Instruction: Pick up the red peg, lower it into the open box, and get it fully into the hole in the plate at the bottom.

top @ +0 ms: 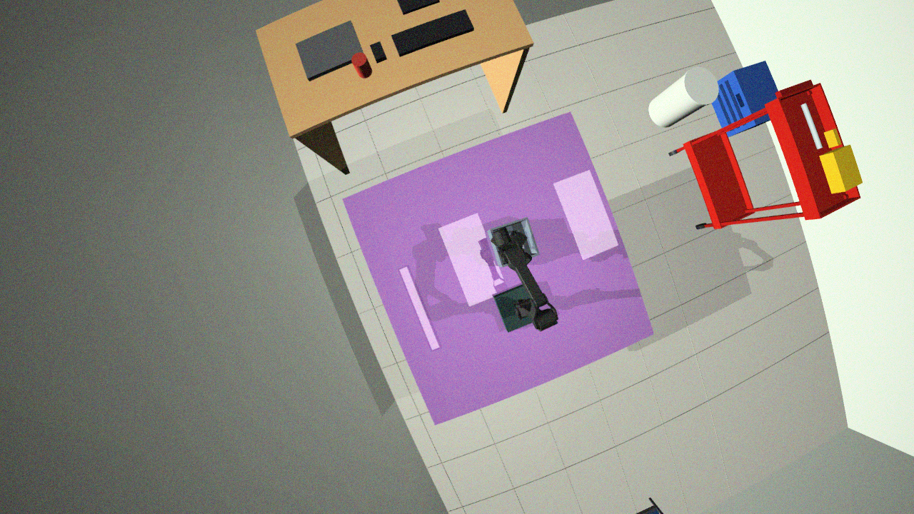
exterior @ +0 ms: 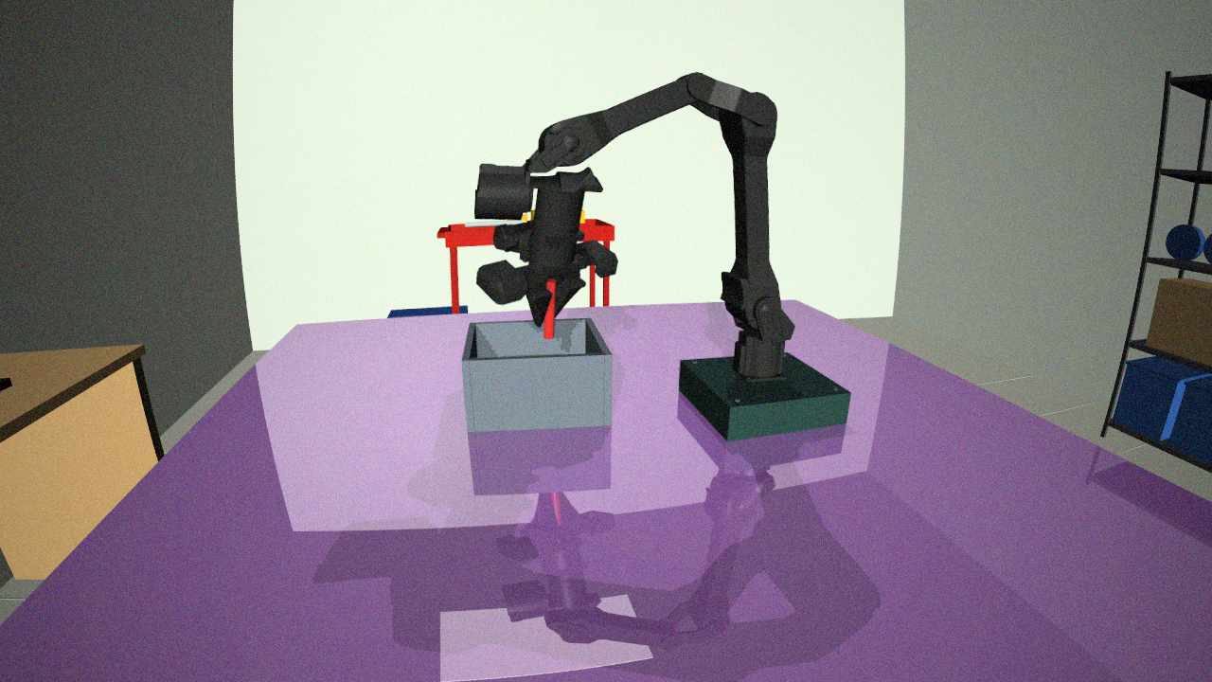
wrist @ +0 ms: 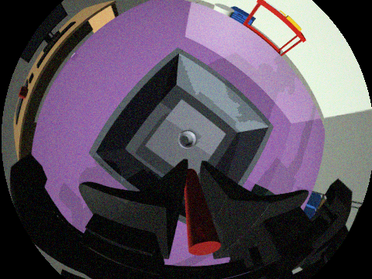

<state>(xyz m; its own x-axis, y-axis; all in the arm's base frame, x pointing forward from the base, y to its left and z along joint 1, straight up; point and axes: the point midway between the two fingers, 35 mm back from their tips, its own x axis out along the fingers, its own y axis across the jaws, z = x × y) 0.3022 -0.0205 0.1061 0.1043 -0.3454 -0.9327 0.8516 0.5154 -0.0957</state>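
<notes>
Right now my gripper tip is 2 cm to the right of the red peg, 2 cm below it and 1 cm past it. From my gripper tip the other things lie so: grey box (10 cm below, 2 cm to the right, 1 cm ahead); plate (8 cm below, 2 cm to the right, 1 cm ahead).
</notes>
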